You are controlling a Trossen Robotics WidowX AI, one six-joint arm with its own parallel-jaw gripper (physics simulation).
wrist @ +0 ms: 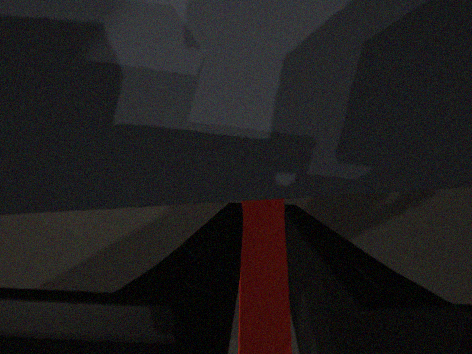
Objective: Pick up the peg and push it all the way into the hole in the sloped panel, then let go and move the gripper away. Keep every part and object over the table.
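Places are measured from the arm's base along level axes (x ahead, y left, z up), in metres.
Pixels of known places: gripper, fingertip midpoint: [260, 217].
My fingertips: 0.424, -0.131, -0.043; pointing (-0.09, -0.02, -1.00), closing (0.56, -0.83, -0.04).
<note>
For each thing: its top centre in the pictures, then the offset to it from my fingertips, as dx, dy, dz. "pt": a spot on its surface instead. Level surfaces: height alone.
- red peg, surface spot: [264, 280] pt -0.002, -0.003, +0.023
- dark grey sloped panel, middle of its top: [242, 157] +0.032, +0.028, +0.049
- brown table top, its level: dz -0.058
The red peg [264, 280] stands upright in the wrist view, from the bottom edge to just below the middle. My gripper [260, 217] is shut on it, with a dark finger on each side. The peg's far end shows level with the fingertips, at the lower edge of the dark grey sloped panel [150, 167]. I cannot tell whether the peg stops at this edge or runs on behind it. The panel fills the upper part of the view. A small pale spot shows on it just above and right of the peg; I cannot tell whether this is the hole.
The brown table top [90, 235] shows below the panel's edge on both sides of the fingers, with darker shadow bands across it. Large angular shadows cross the panel. The view is dim and grainy.
</note>
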